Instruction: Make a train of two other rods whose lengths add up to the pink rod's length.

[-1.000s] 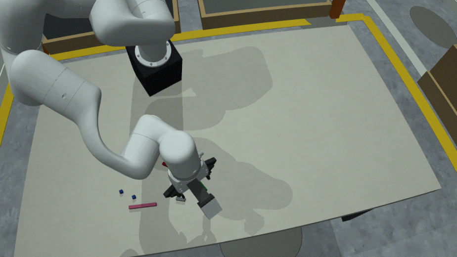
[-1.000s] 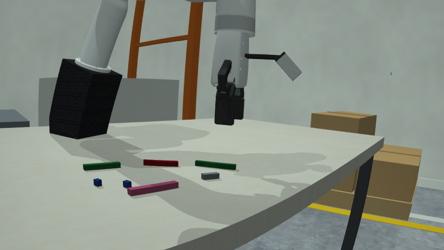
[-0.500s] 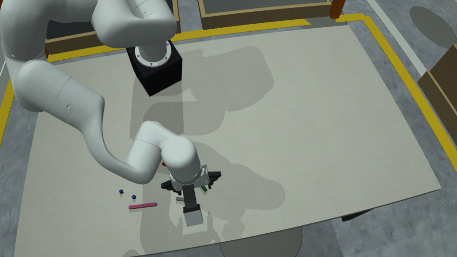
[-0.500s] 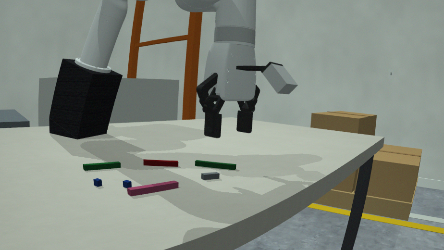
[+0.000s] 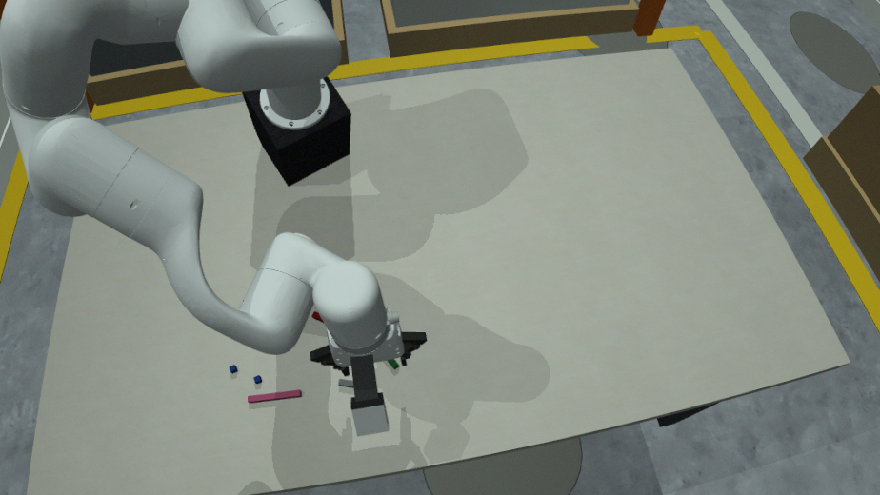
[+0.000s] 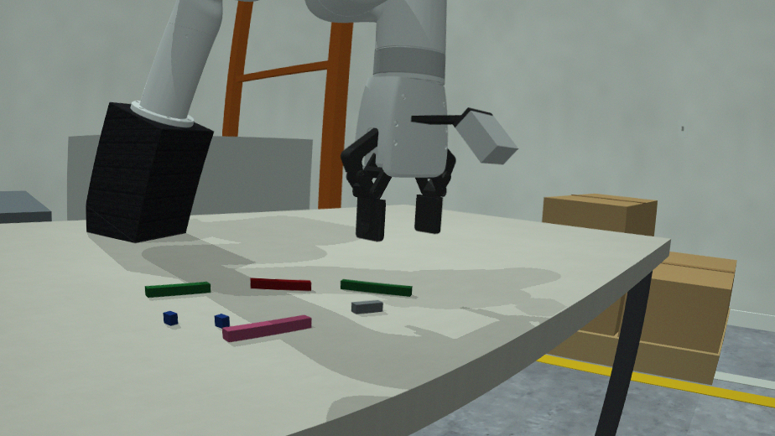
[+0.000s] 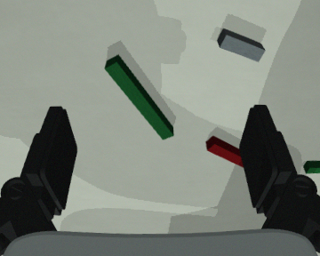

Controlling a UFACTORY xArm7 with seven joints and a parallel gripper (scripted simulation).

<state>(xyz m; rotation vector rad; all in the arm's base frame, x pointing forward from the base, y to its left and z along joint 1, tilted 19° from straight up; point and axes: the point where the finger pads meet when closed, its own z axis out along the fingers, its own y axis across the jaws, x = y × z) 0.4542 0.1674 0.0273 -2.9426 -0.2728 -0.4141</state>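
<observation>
Right now the grey rod is 8 cm below my hand, 5 cm to the right of it and 2 cm ahead of it. The rest, counted from my hand: red rod (9 cm to the right, 9 cm behind, 8 cm below); pink rod (17 cm to the right, 8 cm below, 5 cm ahead).
</observation>
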